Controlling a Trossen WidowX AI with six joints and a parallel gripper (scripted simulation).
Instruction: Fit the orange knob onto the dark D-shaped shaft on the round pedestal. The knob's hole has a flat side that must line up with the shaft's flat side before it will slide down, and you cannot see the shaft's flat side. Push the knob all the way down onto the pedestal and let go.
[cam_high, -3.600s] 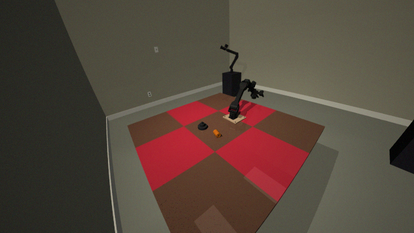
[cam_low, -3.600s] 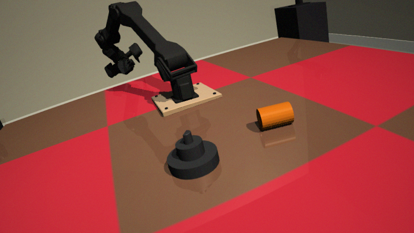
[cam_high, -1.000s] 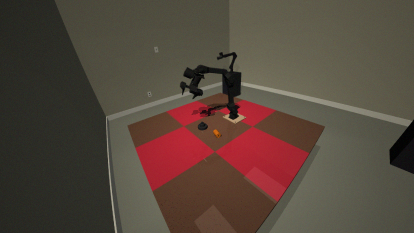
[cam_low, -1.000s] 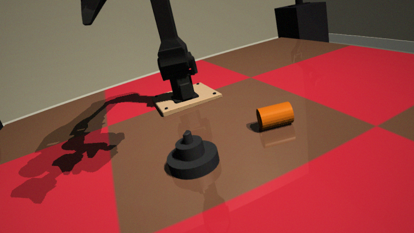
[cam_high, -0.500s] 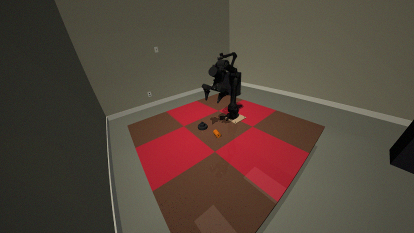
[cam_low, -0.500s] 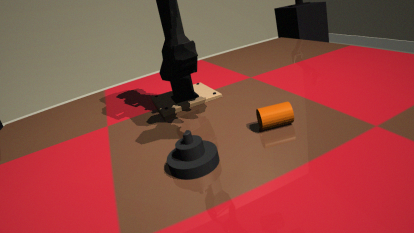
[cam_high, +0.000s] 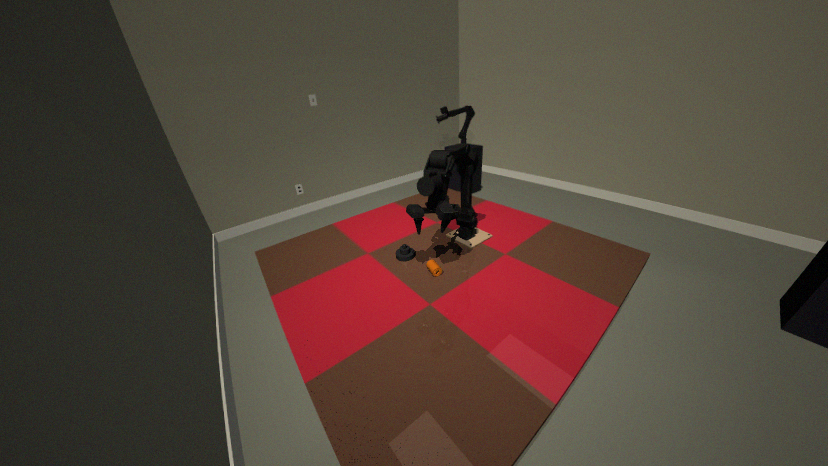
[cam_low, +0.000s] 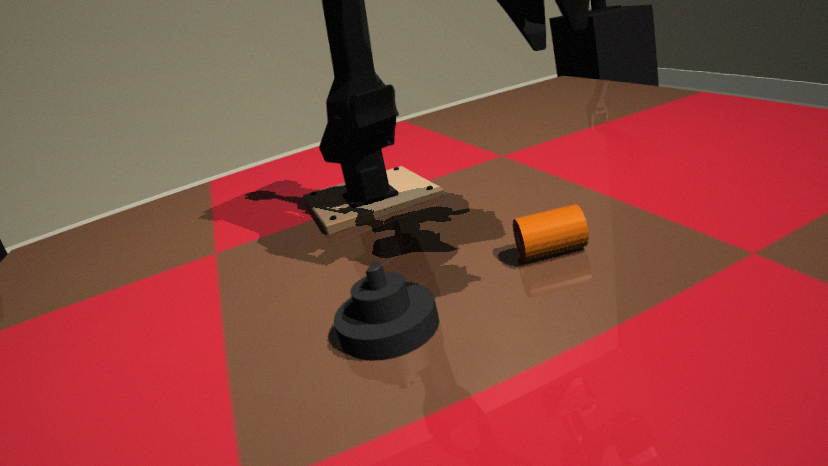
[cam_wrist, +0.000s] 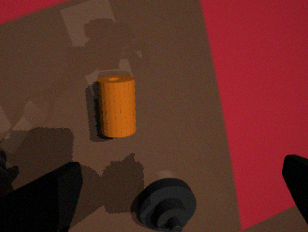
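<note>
My gripper tip is 170 mm above the orange knob, 20 mm to the left of it and 20 mm past it. Round my gripper tip: dark round pedestal: 190 mm to the right, 160 mm below.
</note>
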